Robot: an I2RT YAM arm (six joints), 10 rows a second.
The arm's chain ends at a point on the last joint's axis. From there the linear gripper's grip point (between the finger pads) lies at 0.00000 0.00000 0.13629 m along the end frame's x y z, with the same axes.
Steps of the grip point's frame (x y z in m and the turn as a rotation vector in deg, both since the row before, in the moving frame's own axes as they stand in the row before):
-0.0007, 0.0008, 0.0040, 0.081, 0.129, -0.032
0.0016, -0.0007, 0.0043, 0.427, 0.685, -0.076
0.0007, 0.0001, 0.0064, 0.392, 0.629, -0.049
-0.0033, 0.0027, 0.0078, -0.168, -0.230, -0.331
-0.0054, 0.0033, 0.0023, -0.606, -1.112, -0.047
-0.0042, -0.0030, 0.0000, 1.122, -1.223, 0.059
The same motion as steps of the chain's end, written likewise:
-0.0010, 0.0010, 0.0040, 0.081, 0.129, -0.032
0.0000, 0.0003, 0.0043, 0.427, 0.685, -0.076
-0.0008, 0.0010, 0.0064, 0.392, 0.629, -0.049
-0.0028, 0.0023, 0.0078, -0.168, -0.230, -0.331
-0.0028, 0.0019, 0.0023, -0.606, -1.112, -0.047
-0.0013, -0.0003, 0.0001, 1.122, -1.223, 0.059

